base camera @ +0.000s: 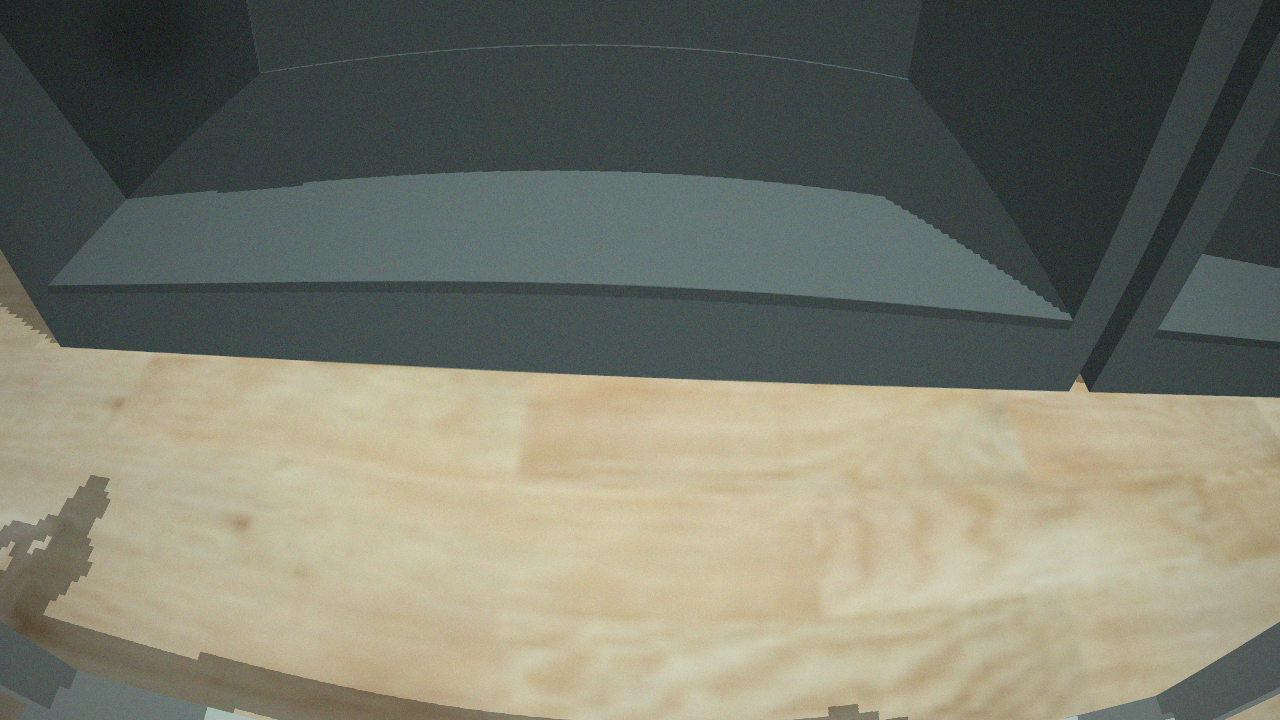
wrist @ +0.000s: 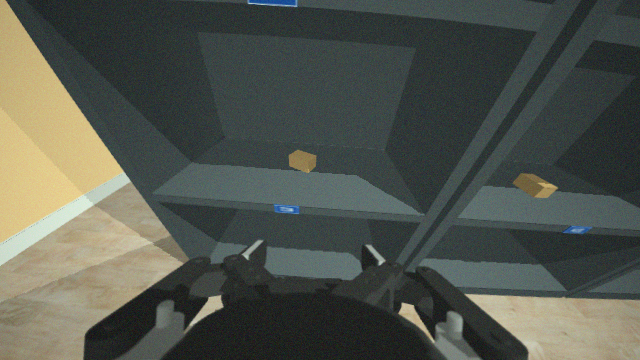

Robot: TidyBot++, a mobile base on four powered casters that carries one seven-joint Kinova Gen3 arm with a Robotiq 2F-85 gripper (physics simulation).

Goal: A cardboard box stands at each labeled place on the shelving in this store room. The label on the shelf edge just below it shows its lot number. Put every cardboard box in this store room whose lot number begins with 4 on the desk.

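Frame: origin at the arm's base, x ahead, y left, z up, level; centimetres.
Seen in the pictures: gripper, fingertip midpoint: [wrist: 314,253].
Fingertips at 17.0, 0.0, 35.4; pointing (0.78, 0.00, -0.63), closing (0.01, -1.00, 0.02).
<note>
A point is followed by its place in that frame, as x, y, z.
In the wrist view a small cardboard box [wrist: 302,161] @(63.4, 6.3, 18.0) stands on the middle shelf of the left shelving unit, above a blue label [wrist: 286,209] @(44.1, 9.0, 12.0) whose number is too small to read. A second cardboard box [wrist: 535,185] @(58.9, -82.5, 17.6) stands on the same level of the unit to the right, above another blue label [wrist: 577,230] @(42.6, -85.2, 11.9), also unreadable. Part of a third blue label [wrist: 272,2] @(44.1, 8.9, 56.4) shows at the top edge, its number cut off. My gripper [wrist: 314,253] @(17.0, 0.0, 35.4) is open and empty, in front of the shelving and lower in view than the boxes. The desk does not show in either view.
The dark grey shelving [base camera: 554,331] @(44.2, 4.4, -35.9) [wrist: 350,212] @(44.0, -10.4, 12.7) stands close in front of the base, with a narrow gap between its two units. Its bottom shelf [base camera: 537,228] @(49.9, 6.0, -32.0) shows in the base camera view. A yellow wall [wrist: 45,140] @(88.9, 156.4, 6.0) with a pale baseboard is at the left. The floor [base camera: 626,519] @(33.0, -0.3, -39.6) is wooden.
</note>
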